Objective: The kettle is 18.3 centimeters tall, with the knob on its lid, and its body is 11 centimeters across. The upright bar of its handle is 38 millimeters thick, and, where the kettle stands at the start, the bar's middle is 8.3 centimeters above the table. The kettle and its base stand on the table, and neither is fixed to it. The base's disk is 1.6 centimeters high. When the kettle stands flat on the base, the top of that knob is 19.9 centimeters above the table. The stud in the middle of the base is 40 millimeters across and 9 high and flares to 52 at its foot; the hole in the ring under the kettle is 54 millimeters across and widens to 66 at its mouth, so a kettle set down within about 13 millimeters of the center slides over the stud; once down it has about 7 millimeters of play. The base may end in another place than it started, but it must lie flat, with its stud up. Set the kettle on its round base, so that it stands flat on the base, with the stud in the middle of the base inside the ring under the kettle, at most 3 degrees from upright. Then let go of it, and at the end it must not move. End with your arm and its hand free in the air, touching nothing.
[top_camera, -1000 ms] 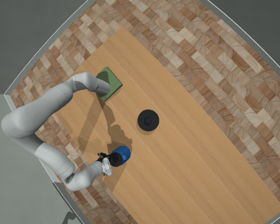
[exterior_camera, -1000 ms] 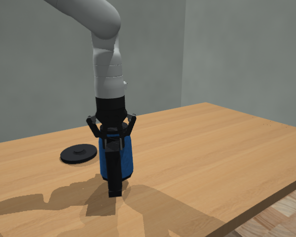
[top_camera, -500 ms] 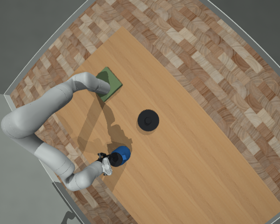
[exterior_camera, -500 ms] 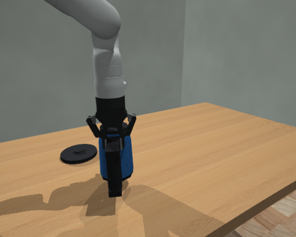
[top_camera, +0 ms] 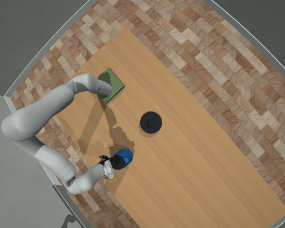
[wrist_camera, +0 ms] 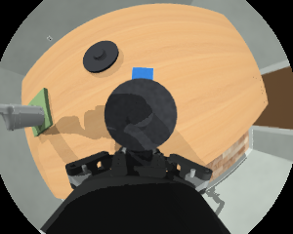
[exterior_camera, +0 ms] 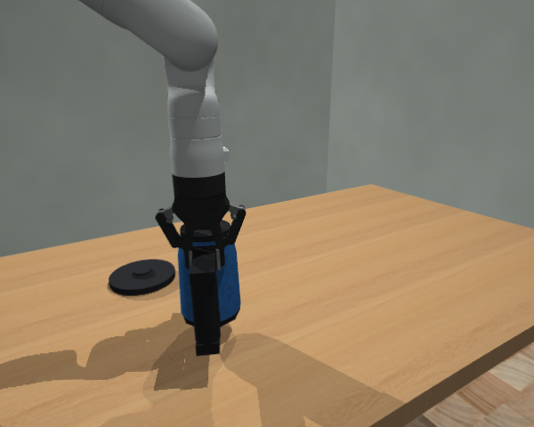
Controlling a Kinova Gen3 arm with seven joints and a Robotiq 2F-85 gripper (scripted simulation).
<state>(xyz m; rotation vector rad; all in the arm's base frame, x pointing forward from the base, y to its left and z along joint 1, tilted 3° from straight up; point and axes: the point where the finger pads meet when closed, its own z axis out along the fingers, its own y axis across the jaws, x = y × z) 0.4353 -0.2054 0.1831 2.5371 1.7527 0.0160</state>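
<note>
The blue kettle is 1 cm ahead of my hand, 2 cm to the left of it and 4 cm below it. From my hand the other things lie so: black round base 6 cm behind, 33 cm to the left, 17 cm below.
</note>
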